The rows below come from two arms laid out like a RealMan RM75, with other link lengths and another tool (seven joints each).
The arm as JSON. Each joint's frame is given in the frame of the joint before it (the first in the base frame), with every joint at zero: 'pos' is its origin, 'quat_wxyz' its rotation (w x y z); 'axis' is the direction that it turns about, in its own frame. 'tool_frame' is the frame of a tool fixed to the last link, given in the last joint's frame.
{
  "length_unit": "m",
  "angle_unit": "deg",
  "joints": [
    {
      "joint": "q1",
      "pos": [
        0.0,
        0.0,
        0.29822
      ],
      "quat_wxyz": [
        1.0,
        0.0,
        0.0,
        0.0
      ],
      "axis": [
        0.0,
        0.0,
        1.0
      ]
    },
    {
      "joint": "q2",
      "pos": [
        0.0,
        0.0,
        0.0
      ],
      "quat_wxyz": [
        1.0,
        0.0,
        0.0,
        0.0
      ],
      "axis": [
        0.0,
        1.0,
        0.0
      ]
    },
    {
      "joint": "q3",
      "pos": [
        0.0,
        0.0,
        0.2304
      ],
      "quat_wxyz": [
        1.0,
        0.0,
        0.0,
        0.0
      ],
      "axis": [
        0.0,
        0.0,
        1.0
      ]
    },
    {
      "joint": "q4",
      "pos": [
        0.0,
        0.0,
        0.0
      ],
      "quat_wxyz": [
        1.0,
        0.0,
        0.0,
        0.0
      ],
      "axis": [
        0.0,
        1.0,
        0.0
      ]
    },
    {
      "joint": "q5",
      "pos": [
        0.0,
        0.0,
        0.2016
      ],
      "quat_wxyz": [
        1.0,
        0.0,
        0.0,
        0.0
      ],
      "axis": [
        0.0,
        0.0,
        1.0
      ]
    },
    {
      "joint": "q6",
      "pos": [
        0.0,
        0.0,
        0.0
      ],
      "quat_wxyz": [
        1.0,
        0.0,
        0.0,
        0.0
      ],
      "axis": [
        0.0,
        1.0,
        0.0
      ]
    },
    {
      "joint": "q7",
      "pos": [
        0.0,
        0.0,
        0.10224
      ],
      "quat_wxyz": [
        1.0,
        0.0,
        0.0,
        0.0
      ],
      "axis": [
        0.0,
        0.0,
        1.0
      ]
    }
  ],
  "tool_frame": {
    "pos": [
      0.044,
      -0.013,
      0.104
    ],
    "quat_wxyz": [
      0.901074,
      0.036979,
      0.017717,
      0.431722
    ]
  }
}
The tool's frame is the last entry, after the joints.
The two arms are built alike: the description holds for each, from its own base.
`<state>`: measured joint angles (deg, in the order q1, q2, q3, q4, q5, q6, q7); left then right.
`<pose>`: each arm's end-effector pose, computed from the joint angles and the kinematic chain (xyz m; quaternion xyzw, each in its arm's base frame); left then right.
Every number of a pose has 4 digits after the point. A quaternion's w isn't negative.
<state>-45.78 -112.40 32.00 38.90 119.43 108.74 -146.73 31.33 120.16 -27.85 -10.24 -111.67 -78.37 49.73</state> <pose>-0.1267 0.3904 0.0749 -0.9476 -0.1930 -0.2540 0.0188 0.2677 0.3163 -0.0674 -0.7276 0.5958 0.3290 0.0860</pose>
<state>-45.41 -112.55 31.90 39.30 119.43 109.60 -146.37 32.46 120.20 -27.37 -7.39 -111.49 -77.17 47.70</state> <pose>-0.1271 0.3870 0.0753 -0.9481 -0.1892 -0.2552 0.0151 0.2617 0.3157 -0.0761 -0.7293 0.5939 0.3297 0.0819</pose>
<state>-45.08 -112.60 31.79 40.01 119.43 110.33 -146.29 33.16 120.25 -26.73 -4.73 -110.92 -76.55 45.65</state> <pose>-0.1275 0.3849 0.0771 -0.9488 -0.1858 -0.2551 0.0142 0.2556 0.3141 -0.0829 -0.7279 0.5927 0.3359 0.0777</pose>
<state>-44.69 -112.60 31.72 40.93 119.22 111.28 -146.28 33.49 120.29 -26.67 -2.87 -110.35 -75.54 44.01</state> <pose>-0.1275 0.3824 0.0801 -0.9496 -0.1811 -0.2556 0.0132 0.2541 0.3124 -0.0883 -0.7276 0.5929 0.3359 0.0790</pose>
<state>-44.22 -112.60 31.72 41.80 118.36 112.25 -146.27 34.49 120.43 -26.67 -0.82 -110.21 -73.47 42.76</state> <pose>-0.1261 0.3799 0.0839 -0.9492 -0.1754 -0.2609 0.0124 0.2520 0.3117 -0.0966 -0.7292 0.5950 0.3282 0.0804</pose>
